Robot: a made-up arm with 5 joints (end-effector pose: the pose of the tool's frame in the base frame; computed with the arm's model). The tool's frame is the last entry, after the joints.
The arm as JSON. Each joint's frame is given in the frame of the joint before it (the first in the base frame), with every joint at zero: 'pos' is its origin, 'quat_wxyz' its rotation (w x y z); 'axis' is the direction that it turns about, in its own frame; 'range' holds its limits. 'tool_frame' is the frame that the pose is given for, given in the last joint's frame.
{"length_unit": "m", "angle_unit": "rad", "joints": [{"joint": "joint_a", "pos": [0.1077, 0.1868, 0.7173], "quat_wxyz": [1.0, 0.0, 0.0, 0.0], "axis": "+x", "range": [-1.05, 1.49]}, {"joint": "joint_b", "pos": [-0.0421, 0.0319, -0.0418], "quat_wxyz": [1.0, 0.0, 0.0, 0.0], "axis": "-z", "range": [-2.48, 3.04]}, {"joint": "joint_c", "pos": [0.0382, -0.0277, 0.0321], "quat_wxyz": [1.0, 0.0, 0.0, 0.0], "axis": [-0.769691, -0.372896, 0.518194], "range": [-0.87, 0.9]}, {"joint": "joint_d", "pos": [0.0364, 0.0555, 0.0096], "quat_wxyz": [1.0, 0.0, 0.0, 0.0], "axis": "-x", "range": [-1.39, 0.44]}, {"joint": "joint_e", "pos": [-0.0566, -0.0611, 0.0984], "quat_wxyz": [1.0, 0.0, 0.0, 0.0], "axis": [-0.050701, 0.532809, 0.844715], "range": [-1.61, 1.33]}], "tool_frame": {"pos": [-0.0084, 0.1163, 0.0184], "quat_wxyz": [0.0, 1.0, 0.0, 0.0]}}
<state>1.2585 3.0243 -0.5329 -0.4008 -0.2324</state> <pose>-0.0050 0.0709 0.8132 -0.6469 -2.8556 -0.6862</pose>
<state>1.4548 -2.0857 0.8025 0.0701 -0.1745</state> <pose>-0.0071 0.1671 0.6464 -0.6214 -1.0787 -2.3287</pose>
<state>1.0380 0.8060 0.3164 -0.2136 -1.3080</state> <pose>0.1489 0.0698 0.8018 -1.5036 2.2330 0.1107</pose>
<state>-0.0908 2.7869 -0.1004 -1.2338 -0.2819</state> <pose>0.0062 0.2833 0.7959 0.0766 2.2386 -1.8401</pose>
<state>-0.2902 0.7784 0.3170 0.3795 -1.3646</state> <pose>0.1990 0.2974 0.8050 1.2920 -1.3483 1.3152</pose>
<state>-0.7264 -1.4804 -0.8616 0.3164 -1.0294</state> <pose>0.1251 0.4161 0.6929 2.5014 0.1891 -0.1264</pose>
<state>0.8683 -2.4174 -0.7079 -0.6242 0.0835</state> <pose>0.0816 0.1582 0.8831 -0.9297 -2.2848 0.5008</pose>
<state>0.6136 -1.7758 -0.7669 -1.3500 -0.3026</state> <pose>0.1738 0.2328 0.7955 -1.0025 -0.7806 1.2841</pose>
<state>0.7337 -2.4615 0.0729 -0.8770 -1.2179</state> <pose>0.0368 0.2224 0.8958 -1.5712 -1.4784 0.2530</pose>
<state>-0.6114 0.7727 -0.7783 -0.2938 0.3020</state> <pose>0.0653 0.2525 0.8580 -2.5037 1.0127 -0.4639</pose>
